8 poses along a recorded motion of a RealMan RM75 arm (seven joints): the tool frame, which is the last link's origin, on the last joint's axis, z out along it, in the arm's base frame.
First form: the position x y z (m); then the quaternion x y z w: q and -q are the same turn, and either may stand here.
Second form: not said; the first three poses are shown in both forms.
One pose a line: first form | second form
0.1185, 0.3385, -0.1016, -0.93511, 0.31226, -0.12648, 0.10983 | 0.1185, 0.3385, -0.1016, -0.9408, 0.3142, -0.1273, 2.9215
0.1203, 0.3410, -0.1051, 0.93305, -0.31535, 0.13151, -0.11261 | 0.1203, 0.3410, -0.1051, -0.9390, 0.3174, -0.1324, 2.9159
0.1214, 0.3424, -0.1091, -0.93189, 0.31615, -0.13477, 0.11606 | 0.1214, 0.3424, -0.1091, -0.9382, 0.3183, -0.1357, 2.9089
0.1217, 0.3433, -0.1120, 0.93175, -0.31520, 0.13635, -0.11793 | 0.1217, 0.3433, -0.1120, -0.9383, 0.3174, -0.1373, 2.9052
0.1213, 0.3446, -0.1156, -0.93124, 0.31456, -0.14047, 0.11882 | 0.1213, 0.3446, -0.1156, -0.9379, 0.3168, -0.1415, 2.9034
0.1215, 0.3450, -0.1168, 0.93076, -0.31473, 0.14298, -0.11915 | 0.1215, 0.3450, -0.1168, -0.9374, 0.3170, -0.1440, 2.9027
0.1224, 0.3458, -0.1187, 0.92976, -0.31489, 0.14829, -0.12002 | 0.1224, 0.3458, -0.1187, -0.9365, 0.3172, -0.1494, 2.9010
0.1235, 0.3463, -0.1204, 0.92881, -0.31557, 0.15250, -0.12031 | 0.1235, 0.3463, -0.1204, -0.9356, 0.3179, -0.1536, 2.9004
